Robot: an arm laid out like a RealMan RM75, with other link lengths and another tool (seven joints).
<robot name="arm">
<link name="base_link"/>
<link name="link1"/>
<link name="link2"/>
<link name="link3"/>
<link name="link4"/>
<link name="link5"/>
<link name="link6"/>
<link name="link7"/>
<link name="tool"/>
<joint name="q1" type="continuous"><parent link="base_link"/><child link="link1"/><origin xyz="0.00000 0.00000 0.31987"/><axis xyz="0 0 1"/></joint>
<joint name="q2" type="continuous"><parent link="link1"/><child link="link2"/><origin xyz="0.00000 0.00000 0.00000" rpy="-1.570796 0.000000 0.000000"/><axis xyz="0 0 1"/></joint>
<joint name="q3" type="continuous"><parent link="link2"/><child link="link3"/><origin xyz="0.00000 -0.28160 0.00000" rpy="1.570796 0.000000 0.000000"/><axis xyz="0 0 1"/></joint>
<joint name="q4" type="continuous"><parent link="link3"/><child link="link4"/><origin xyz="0.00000 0.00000 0.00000" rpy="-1.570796 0.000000 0.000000"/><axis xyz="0 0 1"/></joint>
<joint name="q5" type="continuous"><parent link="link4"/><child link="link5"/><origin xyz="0.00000 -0.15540 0.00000" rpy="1.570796 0.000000 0.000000"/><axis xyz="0 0 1"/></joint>
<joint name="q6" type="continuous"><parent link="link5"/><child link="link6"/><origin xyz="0.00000 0.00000 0.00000" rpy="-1.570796 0.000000 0.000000"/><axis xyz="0 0 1"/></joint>
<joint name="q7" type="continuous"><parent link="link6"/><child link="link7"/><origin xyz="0.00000 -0.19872 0.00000" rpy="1.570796 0.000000 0.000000"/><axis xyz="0 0 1"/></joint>
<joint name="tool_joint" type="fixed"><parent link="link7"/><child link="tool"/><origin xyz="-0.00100 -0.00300 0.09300" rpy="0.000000 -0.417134 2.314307"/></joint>
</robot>
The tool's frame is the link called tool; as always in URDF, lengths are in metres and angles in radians. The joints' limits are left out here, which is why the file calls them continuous.
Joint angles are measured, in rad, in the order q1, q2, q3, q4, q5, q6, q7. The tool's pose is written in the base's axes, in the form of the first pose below.
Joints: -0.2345, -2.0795, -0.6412, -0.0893, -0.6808, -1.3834, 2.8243
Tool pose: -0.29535 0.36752 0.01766 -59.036 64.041 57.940
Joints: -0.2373, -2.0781, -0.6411, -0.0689, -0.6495, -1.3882, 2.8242
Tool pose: -0.29576 0.36412 0.01186 -59.119 66.354 57.532
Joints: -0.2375, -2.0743, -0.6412, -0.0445, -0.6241, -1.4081, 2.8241
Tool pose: -0.29617 0.36011 0.01054 -58.588 68.282 57.160
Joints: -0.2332, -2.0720, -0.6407, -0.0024, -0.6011, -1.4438, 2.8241
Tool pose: -0.29931 0.35346 0.01137 -57.791 70.276 57.214
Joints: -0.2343, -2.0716, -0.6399, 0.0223, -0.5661, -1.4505, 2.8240
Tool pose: -0.30106 0.34806 0.00434 -58.153 72.780 56.704
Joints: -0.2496, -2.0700, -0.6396, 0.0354, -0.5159, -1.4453, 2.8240
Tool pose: -0.29685 0.34548 -0.00735 -58.492 76.182 54.921
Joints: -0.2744, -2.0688, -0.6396, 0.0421, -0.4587, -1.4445, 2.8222
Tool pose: -0.28616 0.34403 -0.02014 -58.339 79.768 51.886
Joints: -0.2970, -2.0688, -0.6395, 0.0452, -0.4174, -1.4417, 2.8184
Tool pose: -0.27706 0.34367 -0.02980 -58.185 82.318 49.419
